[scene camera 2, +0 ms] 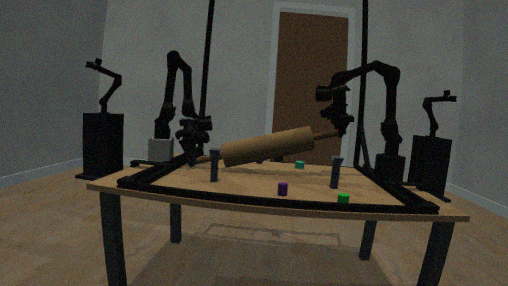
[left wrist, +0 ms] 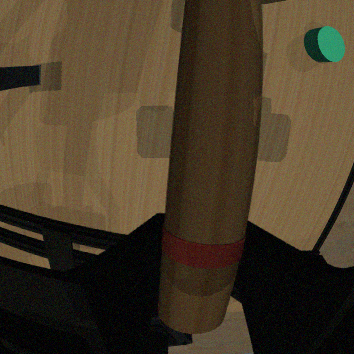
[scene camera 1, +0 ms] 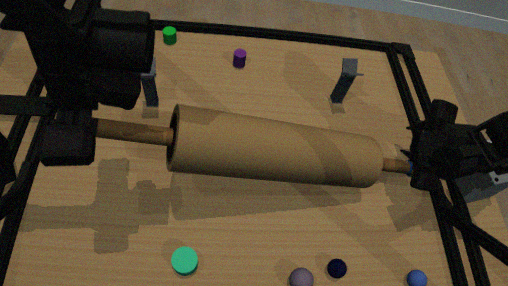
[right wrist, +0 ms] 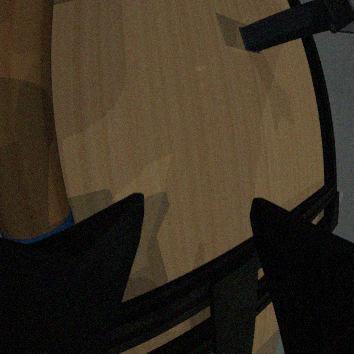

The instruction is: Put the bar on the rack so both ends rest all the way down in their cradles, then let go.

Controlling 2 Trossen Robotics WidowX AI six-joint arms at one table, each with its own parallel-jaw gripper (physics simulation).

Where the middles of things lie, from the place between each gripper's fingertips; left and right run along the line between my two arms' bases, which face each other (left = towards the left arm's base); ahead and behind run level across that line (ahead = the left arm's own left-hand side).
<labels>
I see my right gripper 250 mm past the teal cylinder (left wrist: 322, 43), 470 mm to the right of it and 20 mm above it.
I see my left gripper 160 mm above the teal cylinder, 150 mm to the left of it and 150 mm past it.
</labels>
